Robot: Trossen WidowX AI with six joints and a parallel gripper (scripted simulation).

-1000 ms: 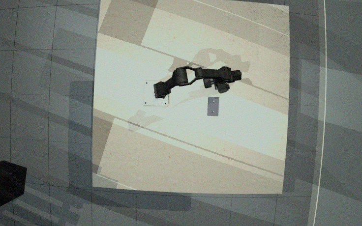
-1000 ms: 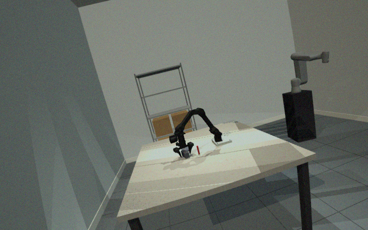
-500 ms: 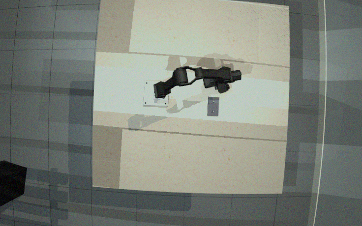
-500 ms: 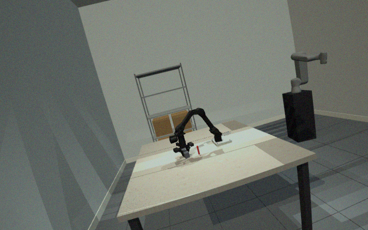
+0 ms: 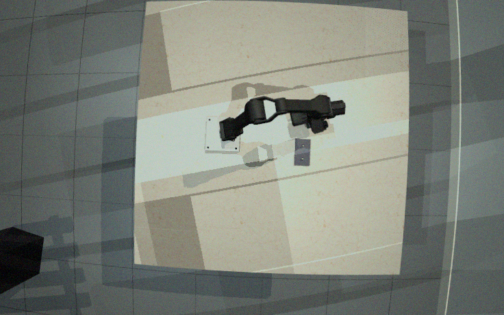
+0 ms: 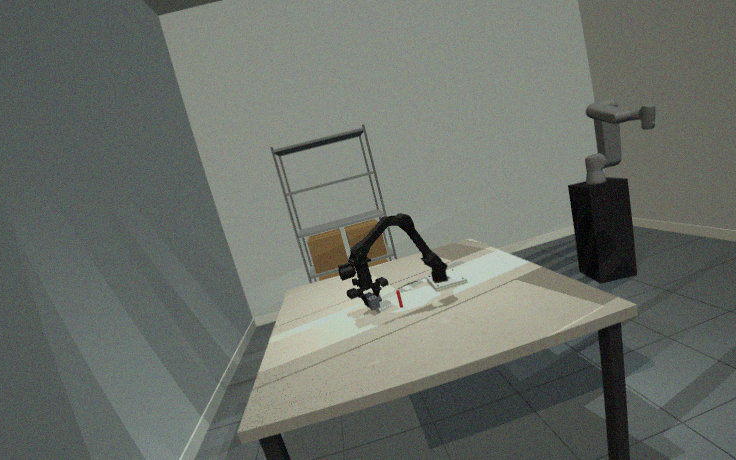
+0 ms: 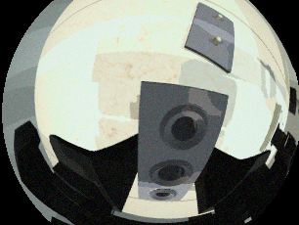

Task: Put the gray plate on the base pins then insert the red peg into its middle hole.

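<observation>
The dark base is 16 cm to the right of my gripper tip, 3 cm below it and 1 cm ahead of it. Also, from my gripper tip: red peg: 13 cm behind, 1 cm to the left, 1 cm above; gray plate: 3 cm above.
</observation>
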